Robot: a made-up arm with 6 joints.
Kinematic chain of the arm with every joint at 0, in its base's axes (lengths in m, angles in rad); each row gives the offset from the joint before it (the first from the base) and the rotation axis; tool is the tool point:
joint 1: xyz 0 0 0.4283 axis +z
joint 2: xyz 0 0 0 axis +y
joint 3: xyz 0 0 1.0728 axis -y
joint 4: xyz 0 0 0 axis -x
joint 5: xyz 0.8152 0 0 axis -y
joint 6: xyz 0 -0.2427 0 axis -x
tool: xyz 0 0 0
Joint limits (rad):
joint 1: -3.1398..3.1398
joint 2: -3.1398..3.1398
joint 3: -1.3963..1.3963
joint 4: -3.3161..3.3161
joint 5: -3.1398..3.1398
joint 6: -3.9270..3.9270
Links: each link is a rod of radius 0.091 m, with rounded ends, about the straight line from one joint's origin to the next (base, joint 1, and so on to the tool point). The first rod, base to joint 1, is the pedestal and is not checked.
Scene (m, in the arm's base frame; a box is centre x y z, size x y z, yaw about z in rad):
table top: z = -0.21
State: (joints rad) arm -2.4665 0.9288 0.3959 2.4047 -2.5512 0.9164
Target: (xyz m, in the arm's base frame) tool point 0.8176 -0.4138 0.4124
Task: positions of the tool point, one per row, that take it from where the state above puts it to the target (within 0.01 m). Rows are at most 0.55 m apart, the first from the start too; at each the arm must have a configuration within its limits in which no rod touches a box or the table.
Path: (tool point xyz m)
1: -0.7329 -1.3948 0.6942
2: -0.2613 -1.4523 0.6026
3: 0.1777 -1.3446 0.5257
4: 0.5267 -1.1012 0.4668
5: 0.7454 -0.7712 0.4284
6: 0.8176 -0.4138 0.4124

